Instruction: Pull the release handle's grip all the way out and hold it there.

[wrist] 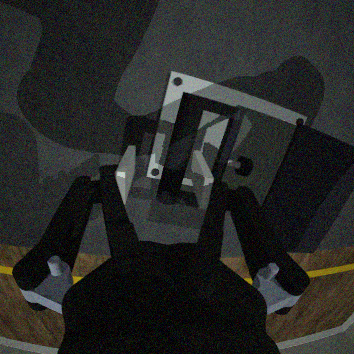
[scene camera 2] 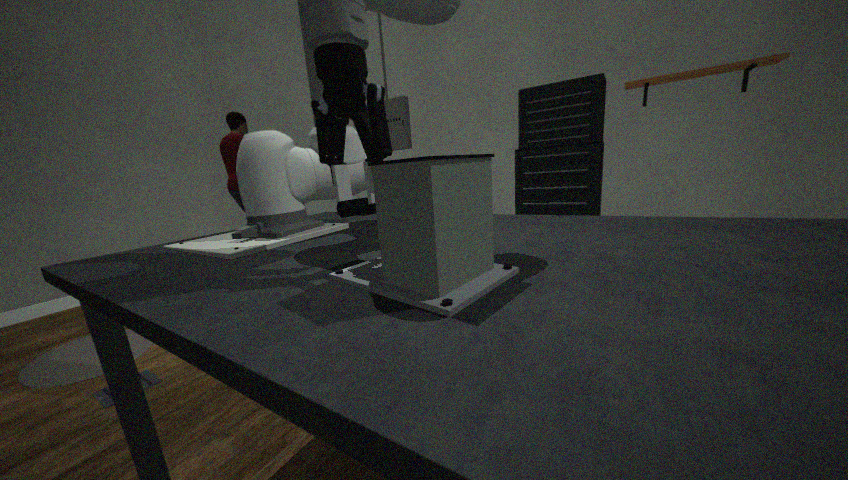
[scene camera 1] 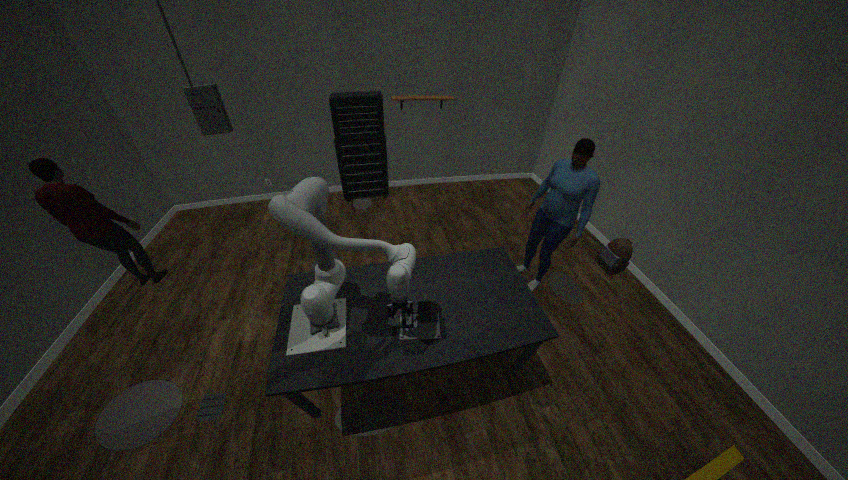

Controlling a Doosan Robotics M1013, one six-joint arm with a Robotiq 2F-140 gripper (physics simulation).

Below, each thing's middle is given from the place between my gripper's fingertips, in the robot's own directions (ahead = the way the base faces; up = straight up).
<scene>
My hand is 110 mm short of the base plate (scene camera 2: pixel 368 275), 20 mm to the left of it and 100 mm above it.
</scene>
